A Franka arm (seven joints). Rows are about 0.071 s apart.
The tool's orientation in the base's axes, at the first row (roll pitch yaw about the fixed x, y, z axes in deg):
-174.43 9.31 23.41
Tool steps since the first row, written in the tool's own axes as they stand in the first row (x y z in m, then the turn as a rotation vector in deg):
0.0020 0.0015 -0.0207 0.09 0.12 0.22
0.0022 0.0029 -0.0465 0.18 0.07 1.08
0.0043 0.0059 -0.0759 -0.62 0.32 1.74
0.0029 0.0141 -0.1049 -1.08 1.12 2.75
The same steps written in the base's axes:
0.0062 -0.0011 0.0199 0.09 -0.07 -0.24
0.0118 -0.0030 0.0450 -0.01 0.03 -1.10
0.0203 -0.0056 0.0733 -0.76 -0.49 -1.64
0.0275 -0.0145 0.1012 -1.06 -1.38 -2.63

